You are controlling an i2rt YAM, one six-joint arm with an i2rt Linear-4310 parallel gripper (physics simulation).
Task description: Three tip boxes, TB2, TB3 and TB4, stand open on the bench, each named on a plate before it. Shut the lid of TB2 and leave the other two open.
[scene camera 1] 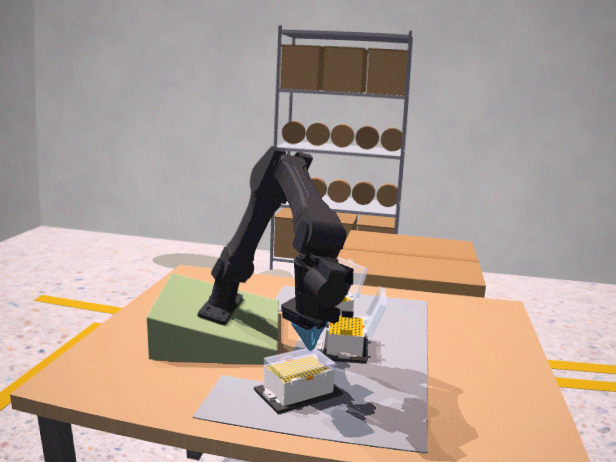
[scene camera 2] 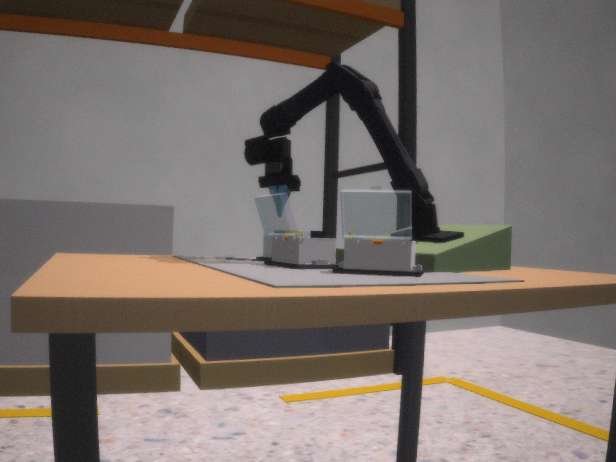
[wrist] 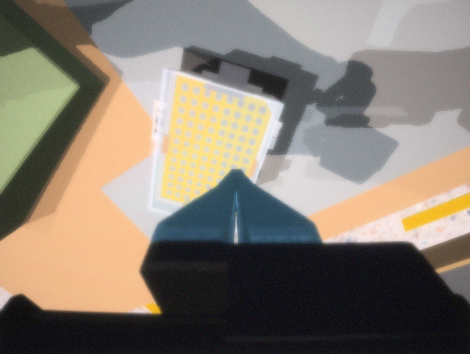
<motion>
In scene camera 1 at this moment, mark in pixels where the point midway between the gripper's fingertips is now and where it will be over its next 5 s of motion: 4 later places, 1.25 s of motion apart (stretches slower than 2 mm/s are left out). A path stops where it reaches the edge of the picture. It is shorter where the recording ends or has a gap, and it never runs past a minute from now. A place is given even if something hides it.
My gripper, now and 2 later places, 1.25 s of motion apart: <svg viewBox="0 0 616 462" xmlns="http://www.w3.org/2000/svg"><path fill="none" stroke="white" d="M311 349L293 352L295 341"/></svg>
</motion>
